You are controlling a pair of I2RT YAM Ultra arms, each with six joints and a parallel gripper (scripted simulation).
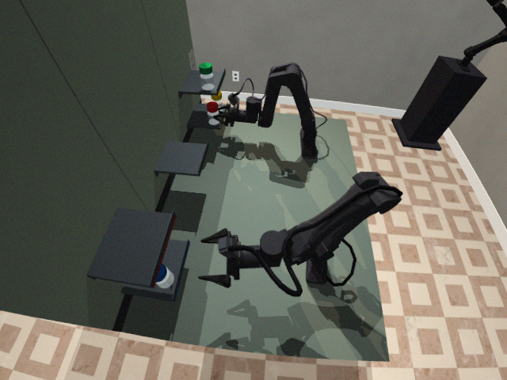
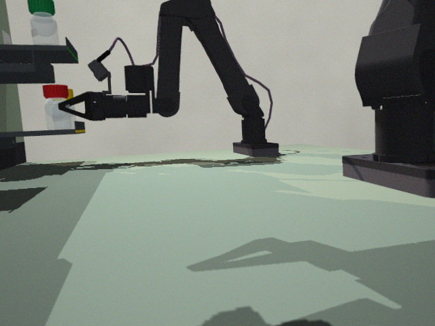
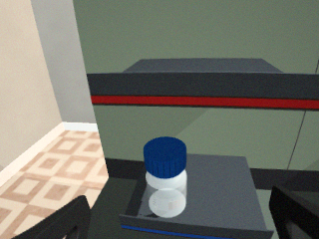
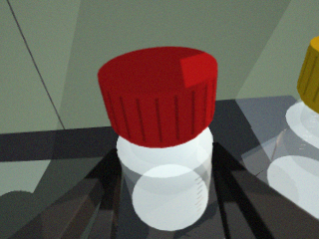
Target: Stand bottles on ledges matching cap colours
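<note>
Right now the red-capped bottle is 10 mm below my right hand and 10 mm ahead of it. From my right hand the other things lie so: blue-capped bottle: 780 mm to the left, 30 mm ahead, 10 mm below; then green-capped bottle: 190 mm above, 20 mm ahead; then yellow-capped bottle: 100 mm to the right, 10 mm below, 10 mm ahead.
</note>
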